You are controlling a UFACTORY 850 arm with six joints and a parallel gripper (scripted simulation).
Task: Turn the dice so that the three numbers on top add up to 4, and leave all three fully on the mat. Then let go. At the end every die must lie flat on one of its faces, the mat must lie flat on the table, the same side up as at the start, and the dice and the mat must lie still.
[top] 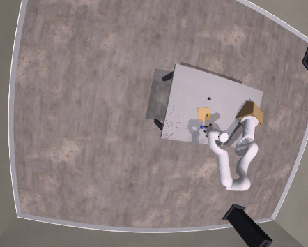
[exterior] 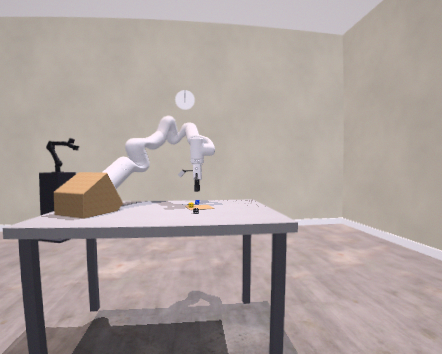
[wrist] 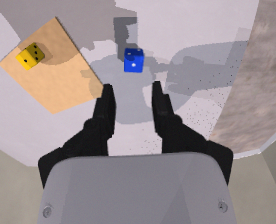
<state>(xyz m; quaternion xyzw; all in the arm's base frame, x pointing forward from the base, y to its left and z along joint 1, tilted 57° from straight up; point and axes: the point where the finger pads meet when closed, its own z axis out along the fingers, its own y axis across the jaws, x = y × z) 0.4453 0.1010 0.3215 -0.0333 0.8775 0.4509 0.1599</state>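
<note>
The blue die is 90 mm below my hand. The rest, counted from my hand: yellow die: 150 mm to the right, 90 mm below; then tan mat: 130 mm to the right, 100 mm below, 50 mm ahead; then black die: 300 mm to the right, 90 mm below, 80 mm ahead.
</note>
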